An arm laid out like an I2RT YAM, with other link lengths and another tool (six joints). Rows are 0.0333 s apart.
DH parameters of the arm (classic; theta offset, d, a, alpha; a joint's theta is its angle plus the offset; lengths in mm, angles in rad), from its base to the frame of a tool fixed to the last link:
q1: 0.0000 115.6 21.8 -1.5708
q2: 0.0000 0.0 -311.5 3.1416
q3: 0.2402 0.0 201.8 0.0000
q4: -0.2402 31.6 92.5 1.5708
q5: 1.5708 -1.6 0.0 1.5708
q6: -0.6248 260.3 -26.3 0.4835
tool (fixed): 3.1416 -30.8 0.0 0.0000
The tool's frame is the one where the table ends.
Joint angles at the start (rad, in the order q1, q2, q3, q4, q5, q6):
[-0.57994, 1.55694, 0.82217, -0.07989, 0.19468, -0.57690]
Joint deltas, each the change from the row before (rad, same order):
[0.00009, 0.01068, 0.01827, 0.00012, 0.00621, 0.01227]
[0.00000, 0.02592, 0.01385, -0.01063, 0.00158, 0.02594]
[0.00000, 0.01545, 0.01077, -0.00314, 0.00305, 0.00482]
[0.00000, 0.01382, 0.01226, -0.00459, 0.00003, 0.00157]
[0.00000, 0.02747, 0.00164, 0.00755, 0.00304, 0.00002]
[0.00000, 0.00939, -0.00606, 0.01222, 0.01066, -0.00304]
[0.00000, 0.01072, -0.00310, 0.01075, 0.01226, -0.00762]
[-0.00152, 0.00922, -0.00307, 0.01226, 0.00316, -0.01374]
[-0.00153, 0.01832, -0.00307, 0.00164, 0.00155, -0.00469]
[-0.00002, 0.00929, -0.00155, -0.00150, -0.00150, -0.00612]
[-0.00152, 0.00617, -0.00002, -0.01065, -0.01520, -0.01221]
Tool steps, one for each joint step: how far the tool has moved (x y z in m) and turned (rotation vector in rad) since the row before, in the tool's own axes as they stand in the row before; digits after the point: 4 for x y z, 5 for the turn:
[-0.0061, 0.0006, 0.0025, 0.00294, -0.01461, 0.00783]
[0.0042, -0.0026, 0.0049, 0.01000, 0.00770, 0.02820]
[0.0000, -0.0014, 0.0030, 0.00585, 0.00364, 0.00557]
[-0.0005, -0.0005, 0.0030, 0.00244, 0.00473, 0.00284]
[0.0047, -0.0044, 0.0057, 0.00998, 0.01516, 0.00374]
[0.0010, -0.0036, 0.0014, 0.01103, 0.00051, -0.00394]
[0.0002, -0.0038, 0.0014, 0.01244, 0.00200, -0.00833]
[0.0000, -0.0024, 0.0019, 0.00394, 0.00469, -0.01179]
[0.0061, -0.0044, 0.0030, 0.00969, 0.01892, 0.00072]
[0.0040, -0.0018, 0.0016, 0.00309, 0.01453, -0.00252]
[0.0060, 0.0000, 0.0015, -0.00722, 0.02525, -0.00350]

